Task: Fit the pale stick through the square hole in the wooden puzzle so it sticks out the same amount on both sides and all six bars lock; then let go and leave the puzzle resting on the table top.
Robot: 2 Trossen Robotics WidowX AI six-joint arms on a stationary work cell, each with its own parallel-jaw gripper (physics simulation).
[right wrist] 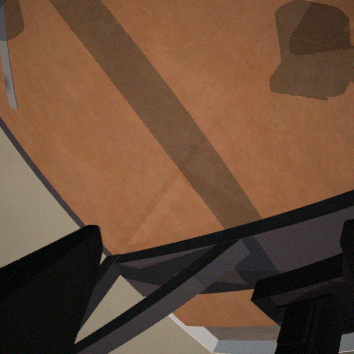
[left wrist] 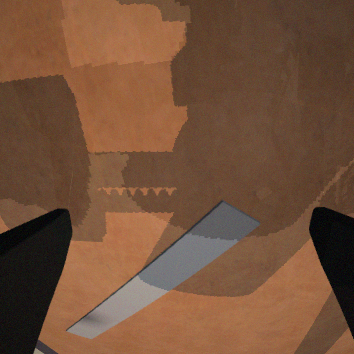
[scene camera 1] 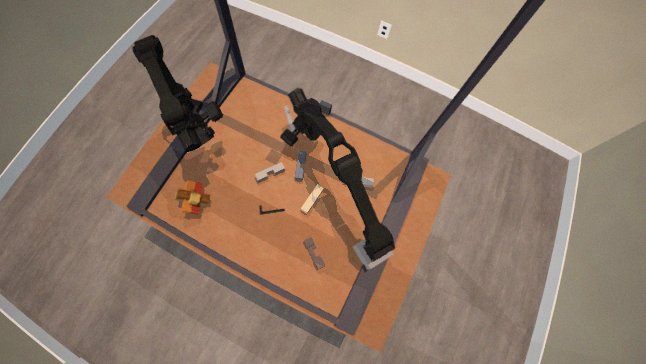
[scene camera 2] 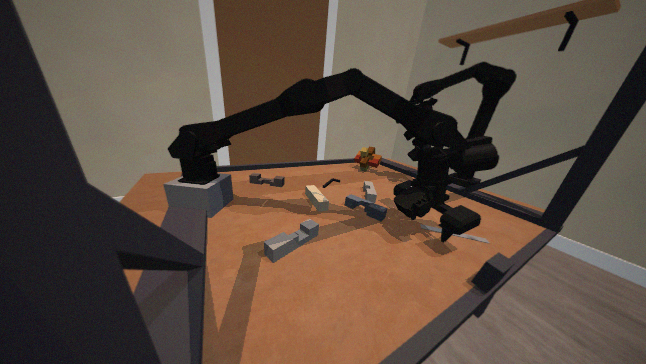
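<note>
The pale stick (scene camera 1: 312, 199) (scene camera 2: 316, 197), a cream bar, lies flat near the table's middle. The wooden puzzle (scene camera 1: 193, 198) (scene camera 2: 367, 157), a cross of orange, red, brown and yellow bars, stands at the table's left side in scene camera 1 and at the back in scene camera 2. Its square hole cannot be made out. My left gripper (scene camera 1: 301, 132) (scene camera 2: 429, 225) (left wrist: 194, 222) is open and empty above the table, away from both, over a flat grey strip. My right gripper (scene camera 1: 207, 122) (right wrist: 227, 237) is open and empty, raised near the frame; in scene camera 2 the left arm partly hides it.
The grey strip (scene camera 1: 288, 116) (scene camera 2: 462, 235) (left wrist: 160, 277) (right wrist: 8, 75) lies flat. Notched bars in white (scene camera 1: 270, 172), blue-grey (scene camera 1: 299, 170), brown-grey (scene camera 1: 314, 253) and grey (scene camera 2: 290, 241) lie apart. A black hex key (scene camera 1: 271, 211) lies between puzzle and stick. A dark frame (scene camera 1: 242, 272) borders the table.
</note>
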